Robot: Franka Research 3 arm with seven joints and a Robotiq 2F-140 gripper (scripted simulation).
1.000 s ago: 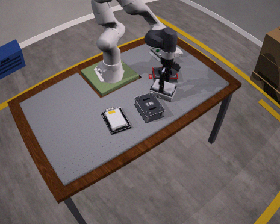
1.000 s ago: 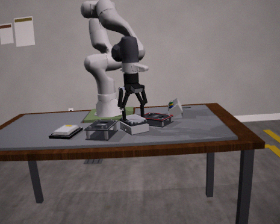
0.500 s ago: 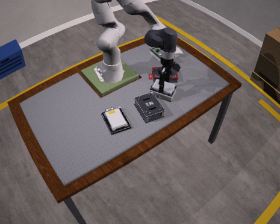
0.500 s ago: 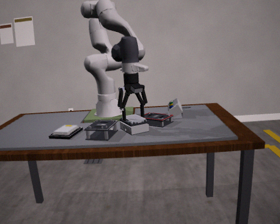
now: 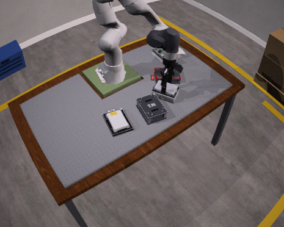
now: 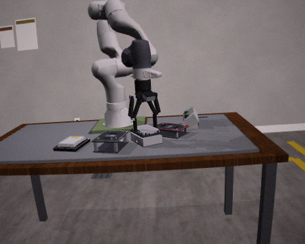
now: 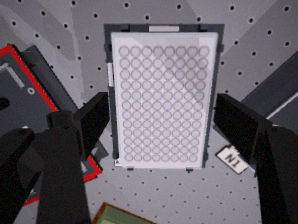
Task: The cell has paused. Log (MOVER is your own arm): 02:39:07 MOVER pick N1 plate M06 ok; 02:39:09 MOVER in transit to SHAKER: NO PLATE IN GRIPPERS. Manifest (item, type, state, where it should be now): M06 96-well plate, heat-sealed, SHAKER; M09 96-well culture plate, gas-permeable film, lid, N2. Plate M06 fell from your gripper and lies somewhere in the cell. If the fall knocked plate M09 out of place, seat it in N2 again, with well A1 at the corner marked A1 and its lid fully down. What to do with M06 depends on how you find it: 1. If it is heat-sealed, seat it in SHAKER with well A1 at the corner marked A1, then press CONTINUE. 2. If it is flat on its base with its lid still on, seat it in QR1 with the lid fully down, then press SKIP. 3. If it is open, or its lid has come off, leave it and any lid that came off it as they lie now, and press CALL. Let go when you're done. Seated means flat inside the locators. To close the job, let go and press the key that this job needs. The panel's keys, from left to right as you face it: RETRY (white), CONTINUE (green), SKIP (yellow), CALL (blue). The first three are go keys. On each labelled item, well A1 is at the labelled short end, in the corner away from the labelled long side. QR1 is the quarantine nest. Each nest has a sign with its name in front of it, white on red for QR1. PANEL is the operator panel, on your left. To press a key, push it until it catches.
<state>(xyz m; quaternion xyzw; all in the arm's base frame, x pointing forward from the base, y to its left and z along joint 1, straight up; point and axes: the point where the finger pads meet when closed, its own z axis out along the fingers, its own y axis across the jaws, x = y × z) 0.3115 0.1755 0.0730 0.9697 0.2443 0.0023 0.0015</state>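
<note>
Right now the heat-sealed plate is 2 cm below my hand. Also, from my hand: blue call key: 22 cm to the left, 22 cm behind, 2 cm below; then yellow skip key: 27 cm behind, 22 cm to the left, 2 cm below; then dark nest N1: 16 cm to the right, 6 cm ahead, 3 cm below.
</note>
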